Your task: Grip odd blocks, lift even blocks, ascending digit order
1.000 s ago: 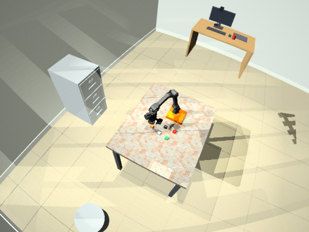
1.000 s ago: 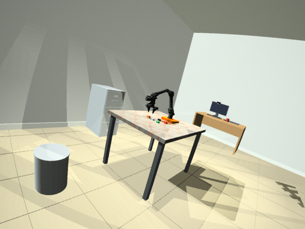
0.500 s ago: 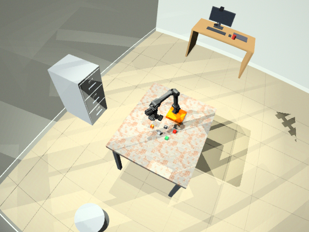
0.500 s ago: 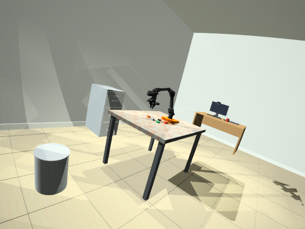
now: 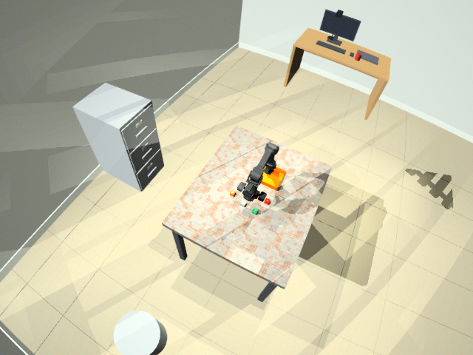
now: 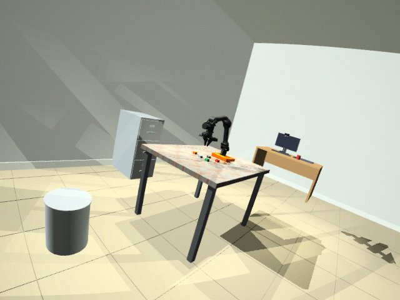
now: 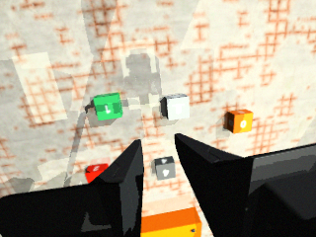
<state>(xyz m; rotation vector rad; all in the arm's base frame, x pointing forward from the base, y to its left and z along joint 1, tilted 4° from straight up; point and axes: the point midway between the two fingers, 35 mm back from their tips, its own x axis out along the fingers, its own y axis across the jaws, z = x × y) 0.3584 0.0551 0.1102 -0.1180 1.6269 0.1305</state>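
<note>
Right now the green block is 12 cm below my gripper tip, 6 cm to the left of it and 1 cm behind it. The rest, counted from my gripper tip: orange block 15 cm to the right, 12 cm below, 3 cm behind; black block 12 cm below, 11 cm behind, 3 cm to the right; red block 13 cm behind, 12 cm below, 8 cm to the left.
</note>
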